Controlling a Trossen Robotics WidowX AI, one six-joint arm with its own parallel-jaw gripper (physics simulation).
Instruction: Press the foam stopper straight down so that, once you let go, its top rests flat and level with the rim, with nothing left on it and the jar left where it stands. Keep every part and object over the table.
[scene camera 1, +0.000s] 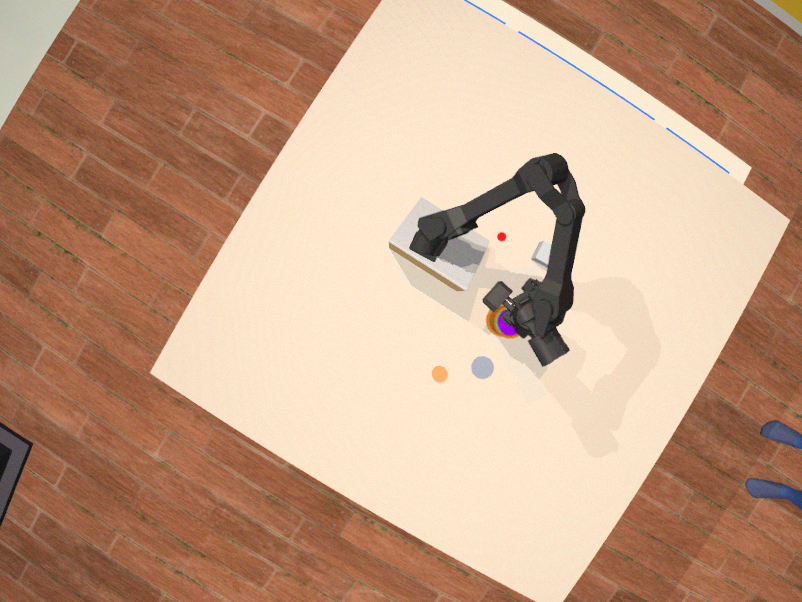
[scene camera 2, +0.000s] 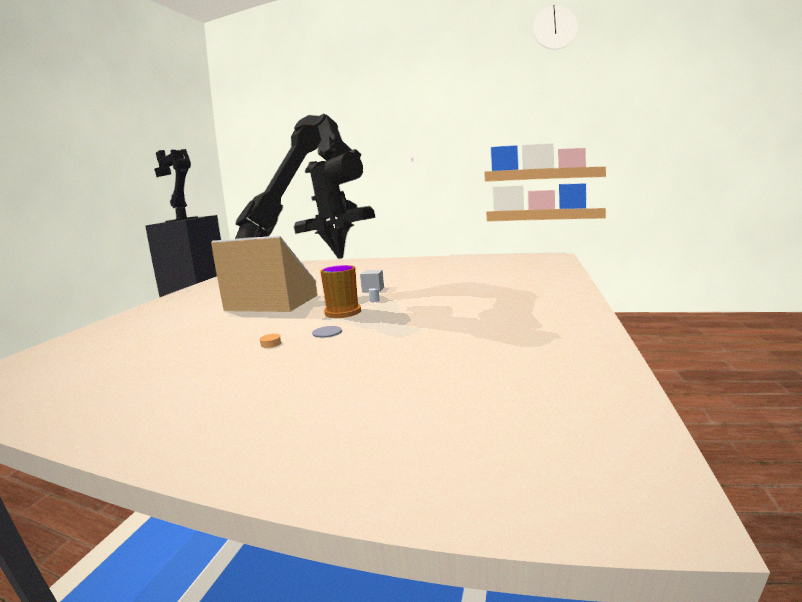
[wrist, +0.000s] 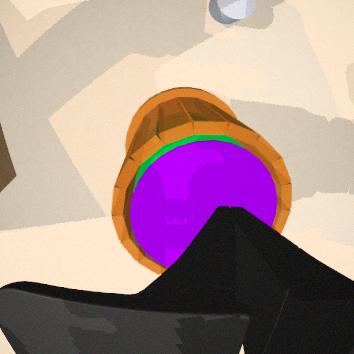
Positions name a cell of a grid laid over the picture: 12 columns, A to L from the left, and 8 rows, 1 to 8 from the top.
Scene:
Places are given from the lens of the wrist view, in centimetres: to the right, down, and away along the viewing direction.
my gripper (wrist: H5): 2, 2, 10
amber-brown jar (wrist: F3): 0, -3, 13

